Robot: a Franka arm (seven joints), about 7 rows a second.
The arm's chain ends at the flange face. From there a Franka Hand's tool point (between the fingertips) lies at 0.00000 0.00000 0.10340 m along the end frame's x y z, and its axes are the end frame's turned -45 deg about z.
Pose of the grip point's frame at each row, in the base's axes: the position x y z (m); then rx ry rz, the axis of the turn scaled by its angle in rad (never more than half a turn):
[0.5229 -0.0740 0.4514 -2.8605 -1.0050 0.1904]
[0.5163 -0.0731 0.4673 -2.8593 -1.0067 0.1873]
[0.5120 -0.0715 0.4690 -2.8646 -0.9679 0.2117]
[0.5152 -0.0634 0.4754 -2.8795 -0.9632 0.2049]
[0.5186 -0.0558 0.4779 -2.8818 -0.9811 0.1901]
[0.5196 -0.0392 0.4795 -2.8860 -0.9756 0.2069]
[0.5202 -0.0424 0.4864 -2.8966 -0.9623 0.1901]
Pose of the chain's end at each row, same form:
[0.5386 -0.0798 0.5534 -3.0797 0.1690 0.2403]
[0.5318 -0.0790 0.5694 -3.0786 0.1669 0.2378]
[0.5292 -0.0777 0.5708 -3.0747 0.2059 0.2647]
[0.5316 -0.0686 0.5774 -3.0845 0.2159 0.2511]
[0.5338 -0.0606 0.5801 -3.0896 0.1997 0.2329]
[0.5357 -0.0433 0.5816 -3.0953 0.2068 0.2471]
[0.5351 -0.0465 0.5886 -3.0957 0.2231 0.2283]

